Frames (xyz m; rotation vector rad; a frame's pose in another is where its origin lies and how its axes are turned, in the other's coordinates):
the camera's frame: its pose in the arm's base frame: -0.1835 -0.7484 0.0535 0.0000 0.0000 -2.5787
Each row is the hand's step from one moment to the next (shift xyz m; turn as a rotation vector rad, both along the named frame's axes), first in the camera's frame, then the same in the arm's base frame.
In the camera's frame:
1: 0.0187 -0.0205 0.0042 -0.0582 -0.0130 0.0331
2: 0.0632 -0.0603 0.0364 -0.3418 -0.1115 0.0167
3: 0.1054 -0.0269 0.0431 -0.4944 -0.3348 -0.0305
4: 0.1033 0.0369 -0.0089 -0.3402 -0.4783 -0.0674
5: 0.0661 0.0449 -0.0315 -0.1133 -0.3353 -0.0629
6: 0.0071 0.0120 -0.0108 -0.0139 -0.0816 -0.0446
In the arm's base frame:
1: -0.0268 0.0074 0.0042 0.0423 0.0421 0.0331
2: -0.0856 0.0173 0.0364 0.2296 0.2767 0.0167
3: -0.1035 -0.0335 0.0431 0.2395 0.5470 -0.0305
4: -0.0677 -0.0863 -0.0089 0.0325 0.5860 -0.0674
5: -0.0319 -0.0732 -0.0315 -0.0831 0.3440 -0.0629
6: 0.0004 -0.0139 -0.0108 -0.0318 0.0764 -0.0446

